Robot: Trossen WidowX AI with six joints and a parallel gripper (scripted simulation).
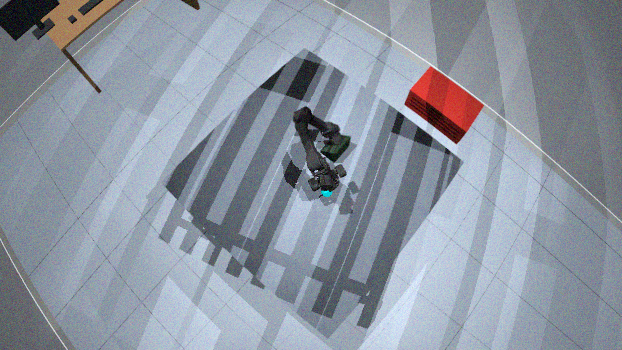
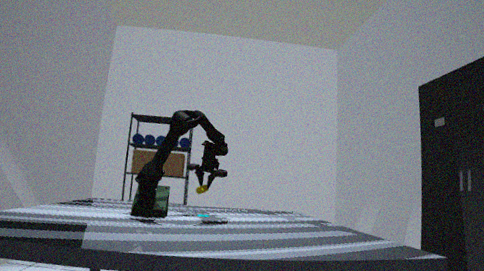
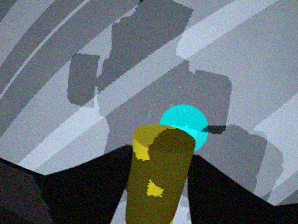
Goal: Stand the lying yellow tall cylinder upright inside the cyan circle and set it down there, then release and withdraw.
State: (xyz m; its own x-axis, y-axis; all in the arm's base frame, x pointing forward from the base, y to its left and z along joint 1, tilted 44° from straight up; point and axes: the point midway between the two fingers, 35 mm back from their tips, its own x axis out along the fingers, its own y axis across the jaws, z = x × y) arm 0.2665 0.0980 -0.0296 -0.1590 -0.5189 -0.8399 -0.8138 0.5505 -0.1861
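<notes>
My gripper tip is now 10 mm to the left of the cyan circle and 130 mm above it. Also, from my gripper tip: yellow tall cylinder (10 mm behind, 20 mm to the right, 10 mm below).
</notes>
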